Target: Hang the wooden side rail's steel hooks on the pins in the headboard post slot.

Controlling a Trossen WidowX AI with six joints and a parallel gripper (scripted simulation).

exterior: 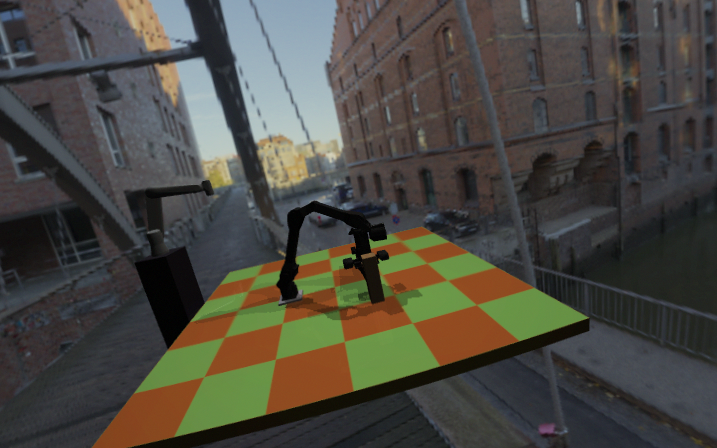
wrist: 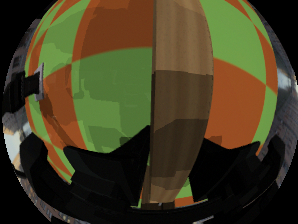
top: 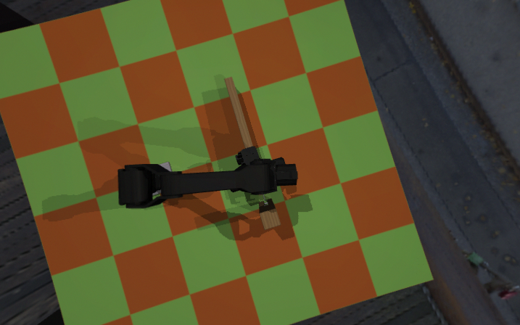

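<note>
The headboard post lies 20 mm ahead of my gripper tip, 130 mm to the right of it and 40 mm above it.
</note>
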